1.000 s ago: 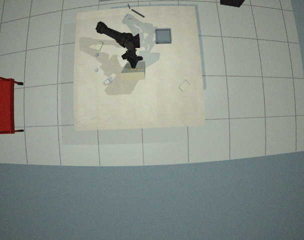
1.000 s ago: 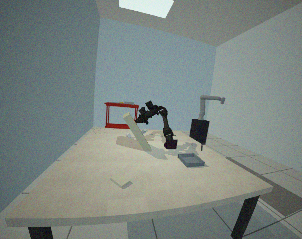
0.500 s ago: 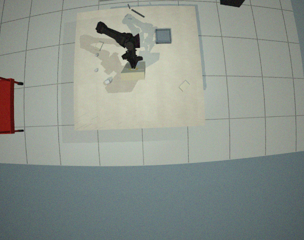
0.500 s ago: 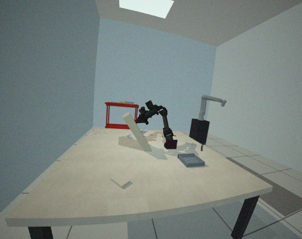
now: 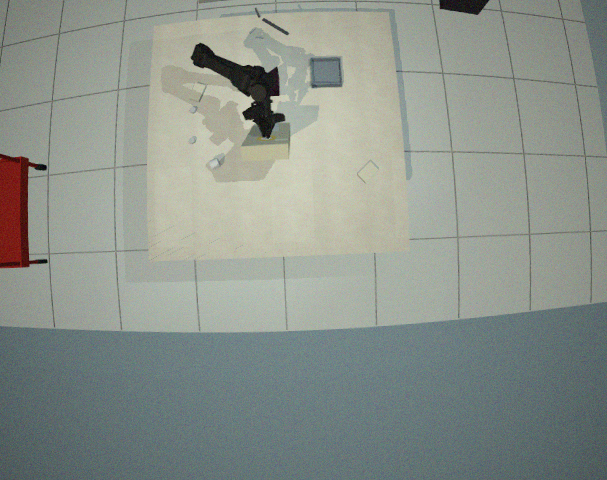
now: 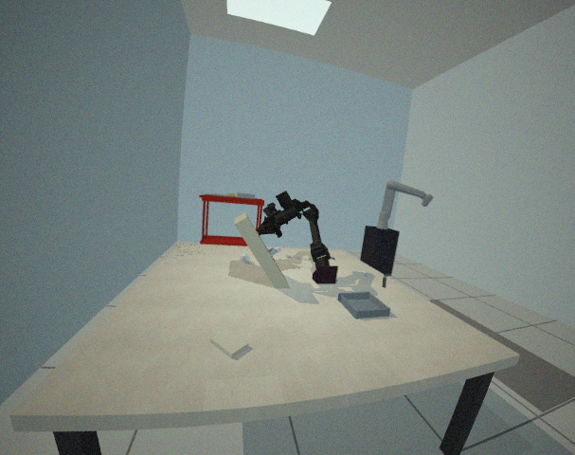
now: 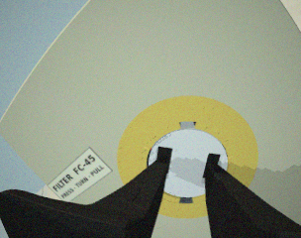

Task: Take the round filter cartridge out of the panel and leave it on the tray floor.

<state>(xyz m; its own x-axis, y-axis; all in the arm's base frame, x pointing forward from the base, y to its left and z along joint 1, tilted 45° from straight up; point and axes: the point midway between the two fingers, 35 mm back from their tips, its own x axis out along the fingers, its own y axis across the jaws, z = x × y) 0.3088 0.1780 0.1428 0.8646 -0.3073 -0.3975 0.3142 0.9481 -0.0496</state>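
Right now the filter cartridge is 10 mm below my gripper tip and 10 mm ahead of it. From my gripper tip the other things lie so: service panel (90 mm below, 30 mm behind); then grey tray (440 mm behind, 250 mm to the left, 230 mm below).
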